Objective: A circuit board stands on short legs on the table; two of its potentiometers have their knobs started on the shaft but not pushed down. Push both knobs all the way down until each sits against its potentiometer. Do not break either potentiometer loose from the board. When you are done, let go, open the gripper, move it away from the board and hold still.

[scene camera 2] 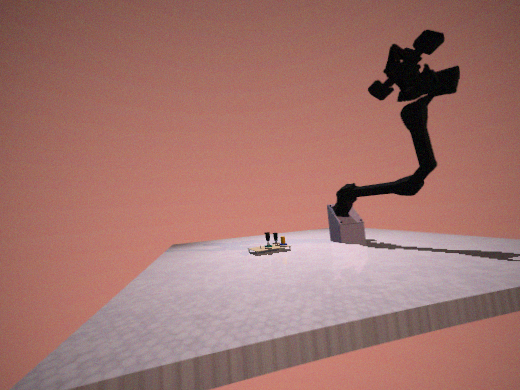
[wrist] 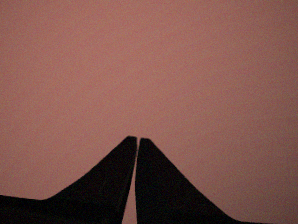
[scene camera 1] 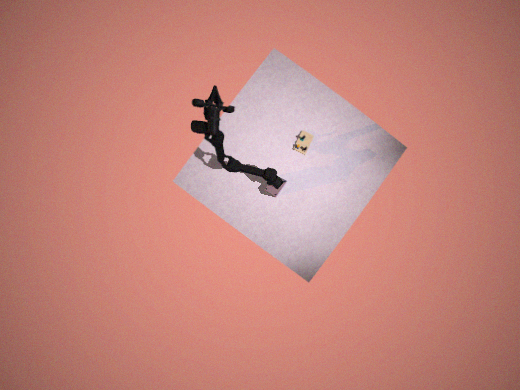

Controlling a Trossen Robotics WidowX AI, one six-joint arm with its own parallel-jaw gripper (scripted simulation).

Labels:
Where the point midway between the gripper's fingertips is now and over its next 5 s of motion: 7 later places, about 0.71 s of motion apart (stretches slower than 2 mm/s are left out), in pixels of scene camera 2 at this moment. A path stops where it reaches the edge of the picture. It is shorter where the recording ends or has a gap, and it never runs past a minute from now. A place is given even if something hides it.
The gripper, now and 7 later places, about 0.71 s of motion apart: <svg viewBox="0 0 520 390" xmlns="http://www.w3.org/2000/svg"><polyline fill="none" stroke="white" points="393,45 303,74 254,141 256,194 274,224 274,231 275,232 275,234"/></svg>

